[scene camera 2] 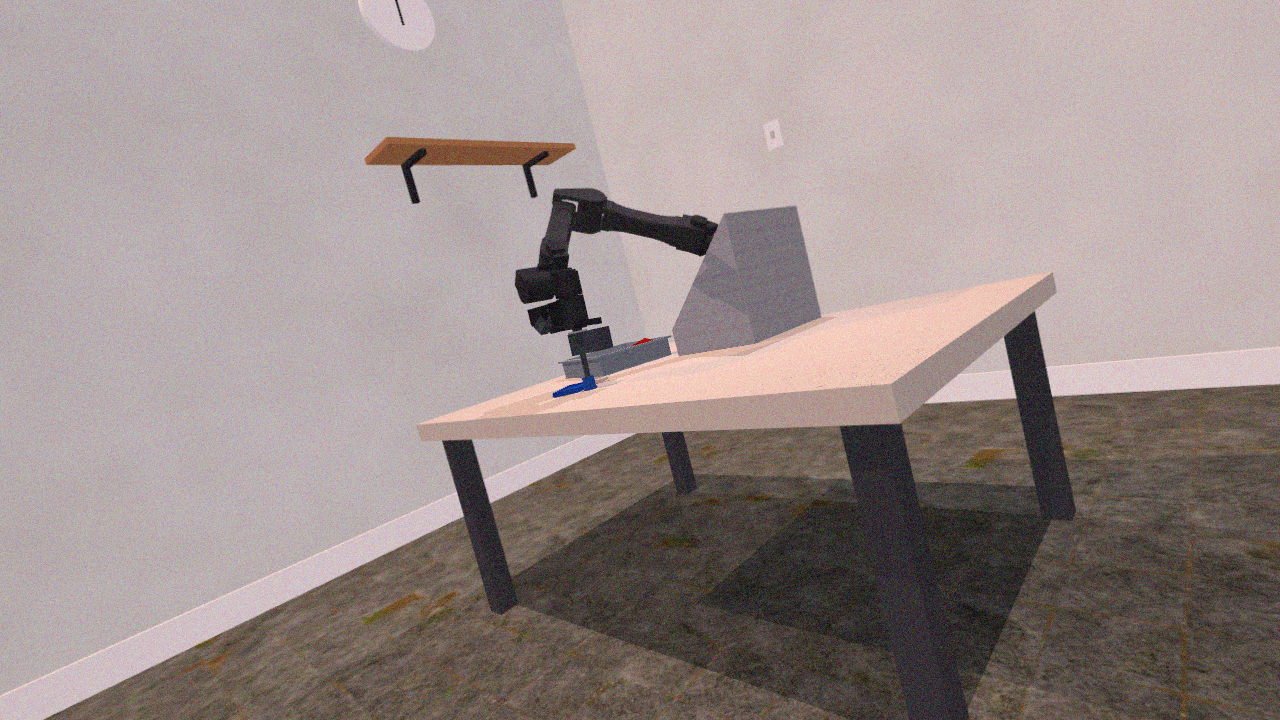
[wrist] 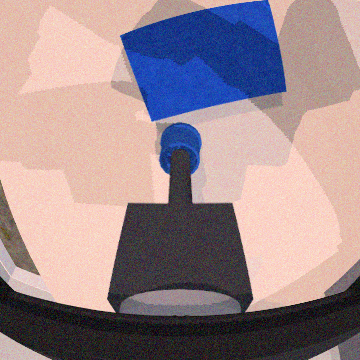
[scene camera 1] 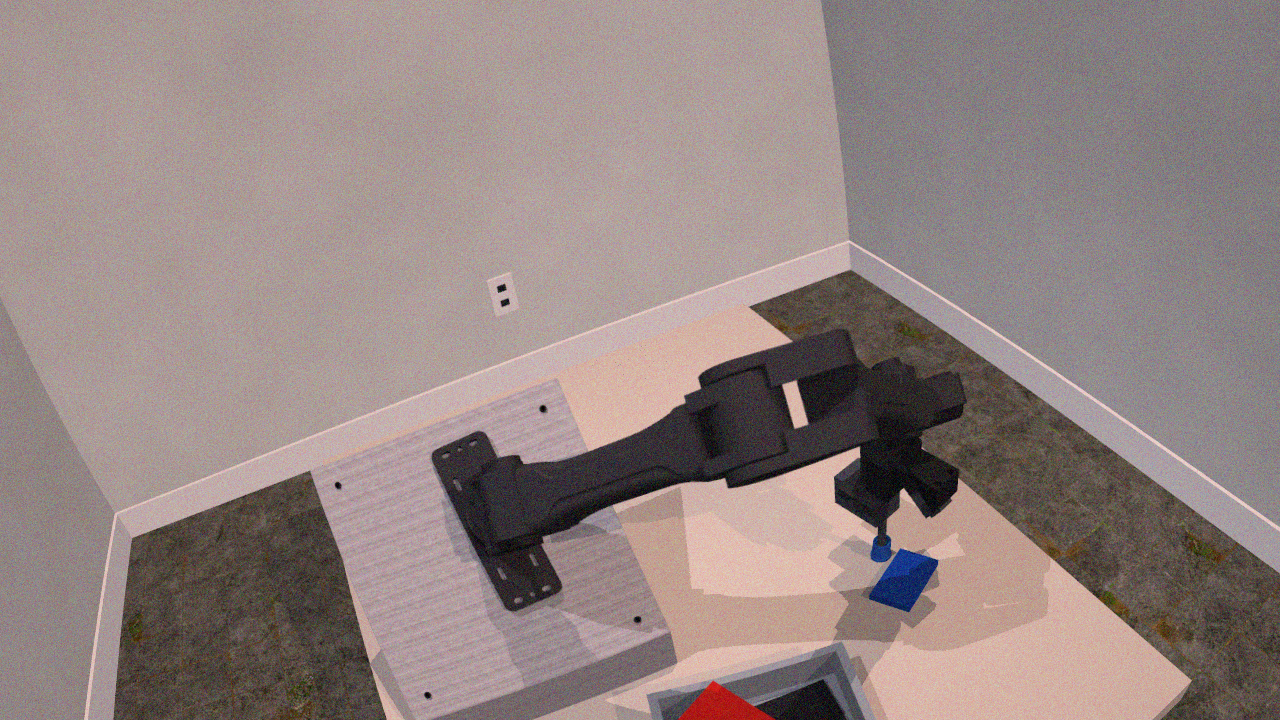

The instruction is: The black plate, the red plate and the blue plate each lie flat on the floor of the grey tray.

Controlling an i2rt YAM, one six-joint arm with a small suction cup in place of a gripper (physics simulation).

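Frame: origin at the arm's base, x ahead, y left, z up, level; millimetres.
Seen in the pictures: hand at its tool point: [scene camera 2: 590,389] [wrist: 179,140] [scene camera 1: 881,554]; arm's base at its link origin: [scene camera 2: 733,257] [scene camera 1: 495,523].
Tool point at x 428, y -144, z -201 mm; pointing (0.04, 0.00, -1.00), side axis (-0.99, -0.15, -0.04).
Offsets run from my tool point to a thing's middle. "*": to the spot under its first point. Level surfaces: height alone.
The blue plate @[dx -7, dy -62, dz +6 mm] [scene camera 1: 904,580] [scene camera 2: 569,390] [wrist: 215,55] lies flat on the table, outside the tray. My suction cup [scene camera 1: 880,548] [scene camera 2: 588,383] [wrist: 180,145] is off and empty. It hangs low beside one edge of the blue plate, close above the table. The grey tray @[dx -295, dy -205, dz +26 mm] [scene camera 1: 756,675] [scene camera 2: 626,360] is cut off by the bottom of the first scene view. The red plate @[dx -314, dy -145, dz +33 mm] [scene camera 1: 720,704] [scene camera 2: 643,341] is in it, with a part sticking up above the rim, so it looks tilted or raised. The black plate @[* dx -213, dy -155, dz +14 mm] [scene camera 1: 812,702] shows partly beside it, low in the tray; its lower part is out of view.
The arm's base is bolted to a grey block [scene camera 1: 402,573] [scene camera 2: 774,268] on the table @[dz +1 mm] [scene camera 1: 1074,667] [scene camera 2: 939,340], on the near side of the tray. The table's edge runs beyond the blue plate. A wooden shelf [scene camera 2: 474,152] hangs on the wall.
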